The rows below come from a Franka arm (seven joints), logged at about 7 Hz.
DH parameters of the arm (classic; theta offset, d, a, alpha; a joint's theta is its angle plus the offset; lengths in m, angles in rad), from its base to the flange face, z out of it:
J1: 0 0.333 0 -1.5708
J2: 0 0 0 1.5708
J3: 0 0.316 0.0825 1.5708
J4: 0 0 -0.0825 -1.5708
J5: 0 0.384 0 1.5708
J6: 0 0 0.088 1.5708
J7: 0 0.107 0 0
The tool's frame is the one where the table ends.
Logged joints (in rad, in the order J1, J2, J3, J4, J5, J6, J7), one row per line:
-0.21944, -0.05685, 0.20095, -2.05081, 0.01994, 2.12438, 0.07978
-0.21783, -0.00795, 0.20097, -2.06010, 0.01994, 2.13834, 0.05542
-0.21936, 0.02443, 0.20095, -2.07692, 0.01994, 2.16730, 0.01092
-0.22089, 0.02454, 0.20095, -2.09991, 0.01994, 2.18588, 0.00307
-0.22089, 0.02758, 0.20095, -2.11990, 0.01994, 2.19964, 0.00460
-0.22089, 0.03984, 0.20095, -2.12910, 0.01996, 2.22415, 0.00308
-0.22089, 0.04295, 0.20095, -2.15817, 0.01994, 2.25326, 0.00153
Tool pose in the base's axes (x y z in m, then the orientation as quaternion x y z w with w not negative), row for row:
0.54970, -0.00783, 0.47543, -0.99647, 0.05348, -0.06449, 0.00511
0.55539, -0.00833, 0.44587, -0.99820, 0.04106, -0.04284, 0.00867
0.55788, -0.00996, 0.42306, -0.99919, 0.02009, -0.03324, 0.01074
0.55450, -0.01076, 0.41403, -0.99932, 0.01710, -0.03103, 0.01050
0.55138, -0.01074, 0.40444, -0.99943, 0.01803, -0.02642, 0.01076
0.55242, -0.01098, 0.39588, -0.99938, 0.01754, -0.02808, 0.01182
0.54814, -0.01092, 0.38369, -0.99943, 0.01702, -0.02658, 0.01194
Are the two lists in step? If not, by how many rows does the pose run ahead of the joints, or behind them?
They are in step.
